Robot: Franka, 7 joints.
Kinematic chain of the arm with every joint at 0, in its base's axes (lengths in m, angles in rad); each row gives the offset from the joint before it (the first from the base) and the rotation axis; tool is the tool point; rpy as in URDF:
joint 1: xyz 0 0 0.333 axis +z
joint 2: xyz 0 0 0 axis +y
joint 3: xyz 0 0 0.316 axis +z
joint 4: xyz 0.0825 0 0 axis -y
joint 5: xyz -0.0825 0 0.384 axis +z
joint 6: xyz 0 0 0 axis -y
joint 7: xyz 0.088 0 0 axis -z
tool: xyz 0 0 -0.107 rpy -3.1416 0 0
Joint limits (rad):
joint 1: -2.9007..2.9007
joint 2: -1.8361..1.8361
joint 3: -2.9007..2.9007
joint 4: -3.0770..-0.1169
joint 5: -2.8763..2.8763
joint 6: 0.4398..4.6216
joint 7: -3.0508..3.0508
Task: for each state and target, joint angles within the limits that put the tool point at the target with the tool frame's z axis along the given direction. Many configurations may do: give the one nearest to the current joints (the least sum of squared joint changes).
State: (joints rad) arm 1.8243 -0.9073 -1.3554 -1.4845 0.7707 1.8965 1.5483
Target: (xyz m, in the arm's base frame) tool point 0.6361 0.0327 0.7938 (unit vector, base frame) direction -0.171 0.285 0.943
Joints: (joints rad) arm 2.3945 -1.2043 -1.1292 -1.1780 1.3891 2.0780 1.5483
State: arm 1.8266 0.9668 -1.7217 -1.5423 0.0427 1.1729 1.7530
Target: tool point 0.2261 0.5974 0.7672 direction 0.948 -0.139 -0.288
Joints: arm 2.0931 0.9398 -1.8021 -1.0254 0.0612 1.8883 1.7530
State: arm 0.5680 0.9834 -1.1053 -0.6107 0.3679 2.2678 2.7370
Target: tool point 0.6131 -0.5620 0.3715 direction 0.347 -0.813 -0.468
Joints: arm -0.2670 1.2475 -1.0137 -0.9600 0.6249 2.8672 2.7370
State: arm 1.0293 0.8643 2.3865 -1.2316 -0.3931 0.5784 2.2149
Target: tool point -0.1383 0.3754 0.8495 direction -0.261 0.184 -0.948
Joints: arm 0.7372 0.8529 2.4667 -1.2156 -0.9041 0.9986 2.2149
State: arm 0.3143 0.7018 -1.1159 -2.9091 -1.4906 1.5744 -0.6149
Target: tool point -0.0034 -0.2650 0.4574 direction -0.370 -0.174 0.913
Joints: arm 0.8346 1.3127 -1.9667 -3.0540 -1.7952 1.7230 -0.6149
